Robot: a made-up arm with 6 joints. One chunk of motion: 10 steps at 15 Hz.
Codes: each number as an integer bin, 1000 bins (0 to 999) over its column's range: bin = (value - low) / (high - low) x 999, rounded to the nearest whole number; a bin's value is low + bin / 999 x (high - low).
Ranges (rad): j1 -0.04..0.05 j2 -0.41..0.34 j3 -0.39..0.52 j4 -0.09..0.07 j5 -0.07..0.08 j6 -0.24..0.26
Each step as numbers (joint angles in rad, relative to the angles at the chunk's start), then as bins.
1 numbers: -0.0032 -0.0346 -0.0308 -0.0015 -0.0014 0.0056
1 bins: 408 500 394 553 457 491
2 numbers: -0.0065 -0.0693 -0.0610 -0.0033 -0.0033 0.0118
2 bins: 372 454 361 541 444 503
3 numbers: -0.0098 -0.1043 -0.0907 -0.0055 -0.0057 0.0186
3 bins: 335 407 329 528 428 517
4 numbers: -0.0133 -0.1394 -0.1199 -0.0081 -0.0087 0.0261
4 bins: 296 360 297 511 408 532
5 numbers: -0.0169 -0.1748 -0.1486 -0.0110 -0.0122 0.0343
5 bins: 256 313 265 493 385 548
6 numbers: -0.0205 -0.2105 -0.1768 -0.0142 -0.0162 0.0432
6 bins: 216 266 234 473 358 566
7 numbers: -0.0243 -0.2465 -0.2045 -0.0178 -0.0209 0.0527
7 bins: 174 218 204 451 327 585
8 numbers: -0.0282 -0.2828 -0.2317 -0.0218 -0.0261 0.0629
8 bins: 131 169 174 426 292 605
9 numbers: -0.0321 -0.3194 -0.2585 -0.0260 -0.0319 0.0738
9 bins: 88 121 144 400 254 627
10 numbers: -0.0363 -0.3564 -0.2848 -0.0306 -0.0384 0.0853
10 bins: 41 71 115 371 210 650
